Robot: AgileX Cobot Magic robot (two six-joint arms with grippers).
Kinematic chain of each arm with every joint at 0, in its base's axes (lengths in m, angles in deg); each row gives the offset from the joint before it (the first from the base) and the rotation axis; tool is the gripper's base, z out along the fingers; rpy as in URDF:
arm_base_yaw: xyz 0 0 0.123 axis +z
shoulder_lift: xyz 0 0 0 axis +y
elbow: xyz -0.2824 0 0.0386 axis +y
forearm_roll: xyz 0.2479 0 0.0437 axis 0.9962 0 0.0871
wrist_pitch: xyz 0 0 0 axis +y
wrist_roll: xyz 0.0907 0 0.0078 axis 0.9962 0 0.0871
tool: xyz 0 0 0 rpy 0 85 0
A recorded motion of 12 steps. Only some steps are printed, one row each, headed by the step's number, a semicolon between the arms.
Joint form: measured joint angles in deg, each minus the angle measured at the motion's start. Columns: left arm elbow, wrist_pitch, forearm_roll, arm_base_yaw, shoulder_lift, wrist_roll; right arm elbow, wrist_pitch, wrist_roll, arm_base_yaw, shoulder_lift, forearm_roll.
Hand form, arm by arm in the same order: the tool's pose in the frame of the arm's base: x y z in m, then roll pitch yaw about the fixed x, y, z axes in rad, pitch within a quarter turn. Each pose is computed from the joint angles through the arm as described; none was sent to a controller.
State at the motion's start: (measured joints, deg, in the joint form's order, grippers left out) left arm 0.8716 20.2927 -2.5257 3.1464 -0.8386 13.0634; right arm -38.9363 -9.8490 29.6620 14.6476 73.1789 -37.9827
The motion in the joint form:
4: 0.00 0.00 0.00 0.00 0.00 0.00; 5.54 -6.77 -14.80 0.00 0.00 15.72
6: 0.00 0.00 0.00 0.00 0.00 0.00; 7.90 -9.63 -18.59 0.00 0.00 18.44
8: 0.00 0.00 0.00 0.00 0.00 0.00; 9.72 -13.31 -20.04 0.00 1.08 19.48
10: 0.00 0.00 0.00 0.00 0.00 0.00; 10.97 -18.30 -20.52 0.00 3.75 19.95
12: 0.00 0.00 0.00 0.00 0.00 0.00; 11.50 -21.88 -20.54 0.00 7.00 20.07
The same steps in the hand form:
4: 0.0527 0.0015 0.1769 2.5561 1.2485 2.5706; 0.2481 0.0750 0.2494 -2.9261 1.2270 -2.5425
6: 0.0527 0.0015 0.1769 2.5561 1.2485 2.5706; 0.2432 0.0740 0.2414 -2.8751 1.2341 -2.4865
8: 0.0527 0.0015 0.1769 2.5561 1.2485 2.5706; 0.2414 0.0748 0.2328 -2.8686 1.2474 -2.4674
10: 0.0527 0.0015 0.1769 2.5561 1.2485 2.5706; 0.2439 0.0774 0.2221 -2.8974 1.2682 -2.4774
12: 0.0527 0.0015 0.1769 2.5561 1.2485 2.5706; 0.2483 0.0801 0.2102 -2.9521 1.2678 -2.5176

